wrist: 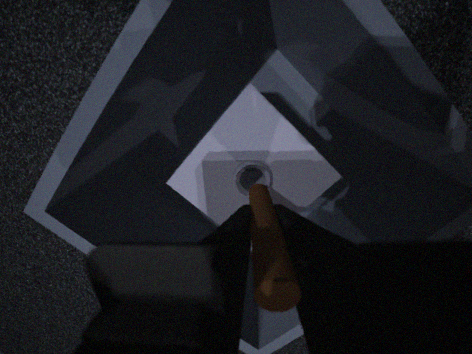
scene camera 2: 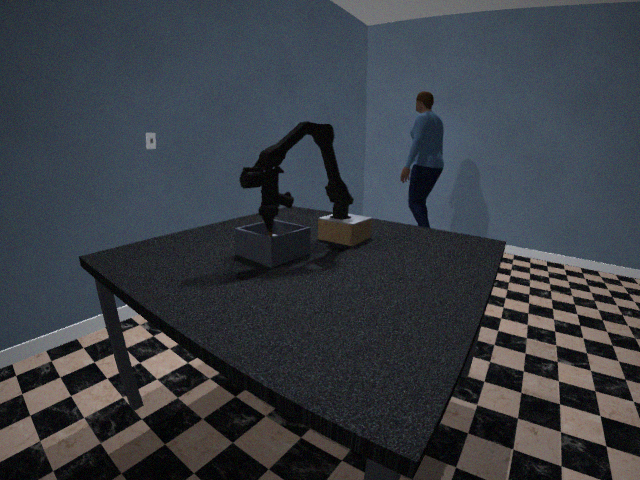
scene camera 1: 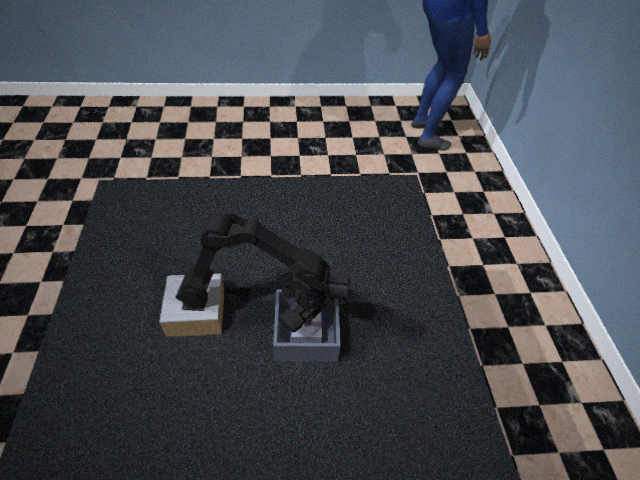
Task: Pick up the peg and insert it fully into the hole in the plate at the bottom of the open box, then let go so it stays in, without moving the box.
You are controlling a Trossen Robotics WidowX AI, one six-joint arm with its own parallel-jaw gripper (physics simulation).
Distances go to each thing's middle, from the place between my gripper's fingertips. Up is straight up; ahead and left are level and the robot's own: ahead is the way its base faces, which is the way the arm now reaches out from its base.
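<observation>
A grey box (wrist: 354, 86) is 1 cm behind my hand and 4 cm below it; a pale plate (wrist: 252, 133) is likewise 1 cm behind my hand, but 5 cm below it. As for the orange-brown peg (wrist: 276, 289), my gripper is 2 cm below it.
</observation>
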